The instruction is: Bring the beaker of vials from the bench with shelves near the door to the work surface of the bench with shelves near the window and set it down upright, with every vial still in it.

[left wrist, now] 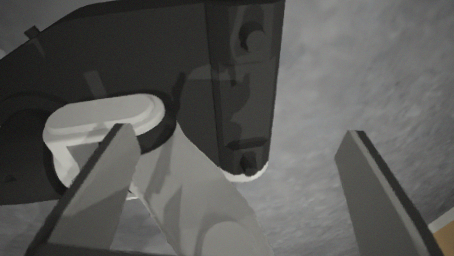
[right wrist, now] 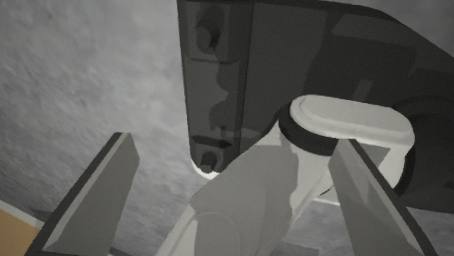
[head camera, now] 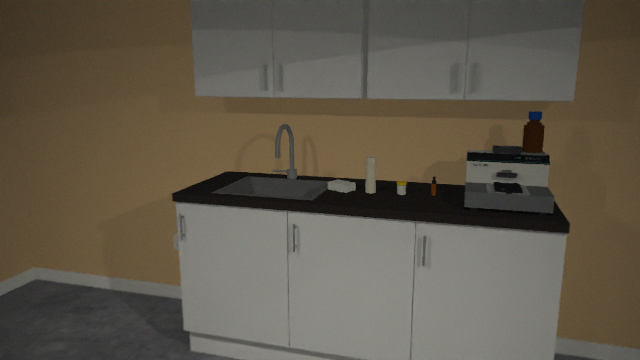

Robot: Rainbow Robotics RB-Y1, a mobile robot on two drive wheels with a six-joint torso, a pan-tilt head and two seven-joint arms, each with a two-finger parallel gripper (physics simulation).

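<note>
The beaker of vials does not show in any view, and neither do the two benches with shelves. My left gripper (left wrist: 237, 140) is open and empty in the left wrist view; the robot's own dark base and white arm parts show behind its fingers, with grey floor around. My right gripper (right wrist: 234, 149) is open and empty in the right wrist view, also with the base, arm parts and floor behind it. Neither gripper shows in the head camera view.
A sink bench with a dark worktop (head camera: 385, 204) stands ahead along the wall. It bears a tap (head camera: 292, 155), a white cylinder (head camera: 370, 176), a yellow-lidded jar (head camera: 401, 188), a small amber bottle (head camera: 433, 188) and a grey-white device (head camera: 509, 197) with a brown bottle (head camera: 533, 137). Wall cabinets (head camera: 320, 60) hang above.
</note>
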